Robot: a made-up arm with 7 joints. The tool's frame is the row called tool.
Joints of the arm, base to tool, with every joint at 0 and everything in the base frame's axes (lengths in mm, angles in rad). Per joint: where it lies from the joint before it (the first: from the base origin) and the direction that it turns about. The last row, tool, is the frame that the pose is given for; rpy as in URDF.
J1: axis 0 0 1 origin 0 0 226
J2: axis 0 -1 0 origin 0 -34 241
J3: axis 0 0 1 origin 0 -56 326
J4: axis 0 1 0 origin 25 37 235
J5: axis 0 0 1 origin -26 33 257
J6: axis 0 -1 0 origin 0 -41 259
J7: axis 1 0 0 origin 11 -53 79
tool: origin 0 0 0 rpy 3.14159 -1.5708 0
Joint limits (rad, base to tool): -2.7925..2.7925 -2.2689..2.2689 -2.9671..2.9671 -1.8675..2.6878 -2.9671..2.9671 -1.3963..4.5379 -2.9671..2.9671
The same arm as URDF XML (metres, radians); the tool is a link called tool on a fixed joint. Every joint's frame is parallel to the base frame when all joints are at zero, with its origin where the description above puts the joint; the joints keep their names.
<robot name="arm">
<joint name="tool_fixed" type="fixed"><parent link="link7"/><child link="tool"/><origin xyz="0.0000 0.0000 0.0000" rpy="3.1416 -1.5708 0.0000"/></joint>
<joint name="J7" type="revolute"><parent link="link6"/><child link="link7"/><origin xyz="0.0110 -0.0530 0.0790"/><axis xyz="1 0 0"/><limit lower="-2.9671" upper="2.9671"/></joint>
<joint name="J6" type="revolute"><parent link="link5"/><child link="link6"/><origin xyz="0.0000 -0.0410 0.2590"/><axis xyz="0 -1 0"/><limit lower="-1.3963" upper="4.5379"/></joint>
<joint name="J5" type="revolute"><parent link="link4"/><child link="link5"/><origin xyz="-0.0260 0.0330 0.2570"/><axis xyz="0 0 1"/><limit lower="-2.9671" upper="2.9671"/></joint>
<joint name="J4" type="revolute"><parent link="link3"/><child link="link4"/><origin xyz="0.0250 0.0370 0.2350"/><axis xyz="0 1 0"/><limit lower="-1.8675" upper="2.6878"/></joint>
<joint name="J3" type="revolute"><parent link="link2"/><child link="link3"/><origin xyz="0.0000 -0.0560 0.3260"/><axis xyz="0 0 1"/><limit lower="-2.9671" upper="2.9671"/></joint>
<joint name="J2" type="revolute"><parent link="link1"/><child link="link2"/><origin xyz="0.0000 -0.0340 0.2410"/><axis xyz="0 -1 0"/><limit lower="-2.2689" upper="2.2689"/></joint>
<joint name="J1" type="revolute"><parent link="base_link"/><child link="link1"/><origin xyz="0.0000 0.0000 0.2260"/><axis xyz="0 0 1"/><limit lower="-2.7925" upper="2.7925"/></joint>
<link name="base_link"/>
<link name="link1"/>
<link name="link2"/>
<link name="link3"/>
<link name="link4"/>
<link name="link5"/>
<link name="link6"/>
<link name="link7"/>
<link name="tool"/>
</robot>

